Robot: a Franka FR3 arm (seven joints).
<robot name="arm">
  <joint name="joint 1" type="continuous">
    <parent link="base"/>
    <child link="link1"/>
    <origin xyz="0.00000 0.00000 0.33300"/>
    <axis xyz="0 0 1"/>
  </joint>
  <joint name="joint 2" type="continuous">
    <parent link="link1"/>
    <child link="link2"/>
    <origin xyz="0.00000 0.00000 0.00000"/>
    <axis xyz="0 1 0"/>
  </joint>
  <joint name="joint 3" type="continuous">
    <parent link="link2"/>
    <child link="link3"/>
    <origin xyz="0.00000 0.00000 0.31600"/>
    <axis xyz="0 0 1"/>
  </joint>
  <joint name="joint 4" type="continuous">
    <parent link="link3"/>
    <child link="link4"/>
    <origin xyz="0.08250 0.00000 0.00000"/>
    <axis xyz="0 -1 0"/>
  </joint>
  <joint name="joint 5" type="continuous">
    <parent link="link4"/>
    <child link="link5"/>
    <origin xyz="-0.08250 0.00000 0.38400"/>
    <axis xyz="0 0 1"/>
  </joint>
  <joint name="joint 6" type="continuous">
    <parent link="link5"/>
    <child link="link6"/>
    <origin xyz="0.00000 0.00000 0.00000"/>
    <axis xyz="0 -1 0"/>
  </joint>
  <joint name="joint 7" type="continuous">
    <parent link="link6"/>
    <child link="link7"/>
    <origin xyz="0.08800 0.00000 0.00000"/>
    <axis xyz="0 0 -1"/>
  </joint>
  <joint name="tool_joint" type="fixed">
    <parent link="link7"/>
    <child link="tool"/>
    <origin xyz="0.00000 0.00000 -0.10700" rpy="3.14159 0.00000 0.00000"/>
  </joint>
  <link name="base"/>
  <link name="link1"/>
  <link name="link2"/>
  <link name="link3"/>
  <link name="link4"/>
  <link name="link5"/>
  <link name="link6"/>
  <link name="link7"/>
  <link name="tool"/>
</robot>
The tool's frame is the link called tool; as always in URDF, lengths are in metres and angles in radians. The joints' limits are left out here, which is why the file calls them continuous.
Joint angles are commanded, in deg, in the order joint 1, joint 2, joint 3, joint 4, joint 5, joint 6, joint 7. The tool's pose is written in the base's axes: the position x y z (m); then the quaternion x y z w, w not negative. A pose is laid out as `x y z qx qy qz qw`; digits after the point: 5 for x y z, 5 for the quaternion.
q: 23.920, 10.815, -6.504, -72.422, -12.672, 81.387, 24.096
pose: 0.57390 0.16096 0.64934 0.99007 -0.07180 0.02831 0.11752
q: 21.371, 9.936, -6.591, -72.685, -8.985, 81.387, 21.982
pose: 0.57446 0.13998 0.65471 0.99346 -0.07273 0.01809 0.08613
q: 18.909, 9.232, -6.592, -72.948, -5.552, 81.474, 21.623
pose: 0.57506 0.12082 0.65890 0.99454 -0.08719 0.01139 0.05626
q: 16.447, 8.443, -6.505, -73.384, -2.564, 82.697, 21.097
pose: 0.57670 0.10209 0.66477 0.99454 -0.09948 0.01596 0.02720
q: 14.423, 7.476, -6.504, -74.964, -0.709, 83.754, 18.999
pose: 0.57676 0.08426 0.66341 0.99515 -0.09670 0.01471 0.01037
